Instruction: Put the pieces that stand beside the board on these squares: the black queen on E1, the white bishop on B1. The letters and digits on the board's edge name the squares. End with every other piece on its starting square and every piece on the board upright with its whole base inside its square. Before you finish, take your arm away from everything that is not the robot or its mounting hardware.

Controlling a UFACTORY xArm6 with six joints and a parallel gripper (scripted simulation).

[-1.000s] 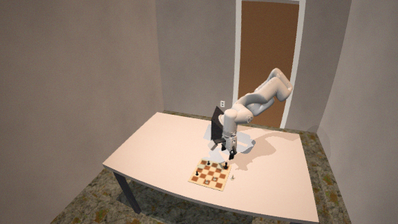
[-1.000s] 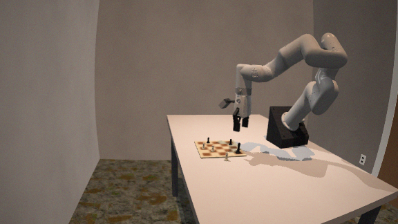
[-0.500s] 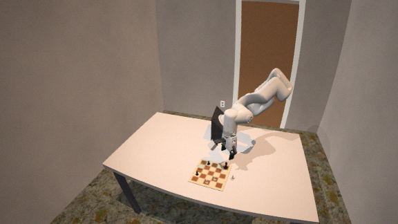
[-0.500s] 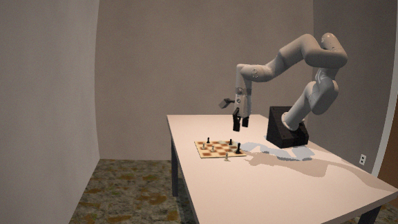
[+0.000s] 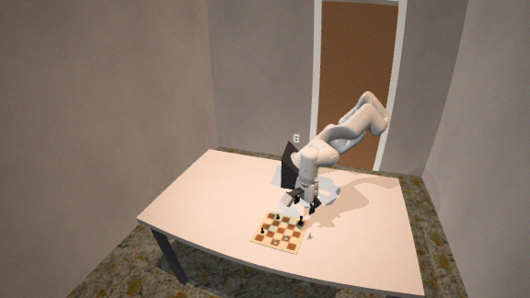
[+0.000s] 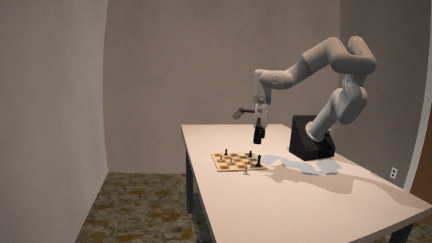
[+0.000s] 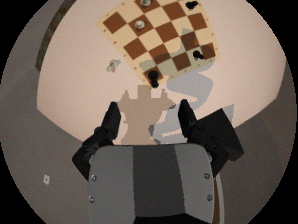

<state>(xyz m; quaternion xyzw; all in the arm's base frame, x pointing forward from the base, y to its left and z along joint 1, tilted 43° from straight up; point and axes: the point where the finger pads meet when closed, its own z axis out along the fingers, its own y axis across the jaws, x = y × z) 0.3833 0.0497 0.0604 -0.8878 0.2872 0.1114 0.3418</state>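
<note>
My gripper is now 70 mm short of the white bishop, 50 mm to the right of it and 110 mm above it. From my hand the other things lie so: chessboard: 50 mm ahead, 90 mm to the right, 130 mm below; black queen: 10 mm behind, 10 mm to the right, 100 mm below.
</note>
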